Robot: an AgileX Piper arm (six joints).
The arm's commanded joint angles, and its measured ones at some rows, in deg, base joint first. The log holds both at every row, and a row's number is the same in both.
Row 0, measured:
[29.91, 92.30, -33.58, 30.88, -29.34, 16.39]
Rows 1 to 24, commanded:
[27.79, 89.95, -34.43, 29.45, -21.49, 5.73]
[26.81, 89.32, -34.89, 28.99, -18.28, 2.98]
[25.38, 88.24, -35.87, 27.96, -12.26, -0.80]
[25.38, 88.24, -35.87, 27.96, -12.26, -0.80]
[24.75, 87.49, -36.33, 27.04, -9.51, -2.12]
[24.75, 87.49, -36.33, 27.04, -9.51, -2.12]
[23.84, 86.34, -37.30, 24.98, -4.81, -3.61]
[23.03, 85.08, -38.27, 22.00, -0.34, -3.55]
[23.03, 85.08, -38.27, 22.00, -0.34, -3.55]
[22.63, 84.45, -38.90, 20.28, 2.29, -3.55]
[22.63, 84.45, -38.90, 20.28, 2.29, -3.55]
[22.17, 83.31, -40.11, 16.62, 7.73, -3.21]
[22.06, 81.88, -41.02, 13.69, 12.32, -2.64]
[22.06, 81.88, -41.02, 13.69, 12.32, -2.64]
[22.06, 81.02, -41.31, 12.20, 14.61, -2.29]
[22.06, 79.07, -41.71, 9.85, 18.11, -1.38]
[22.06, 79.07, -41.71, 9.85, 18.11, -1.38]
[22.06, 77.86, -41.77, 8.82, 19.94, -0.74]
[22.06, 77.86, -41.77, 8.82, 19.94, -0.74]
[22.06, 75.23, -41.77, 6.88, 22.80, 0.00]
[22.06, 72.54, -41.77, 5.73, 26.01, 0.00]
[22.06, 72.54, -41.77, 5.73, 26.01, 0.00]
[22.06, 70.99, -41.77, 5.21, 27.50, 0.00]
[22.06, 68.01, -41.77, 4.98, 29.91, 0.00]
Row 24, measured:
[22.29, 71.73, -41.25, 6.36, 25.67, 0.00]
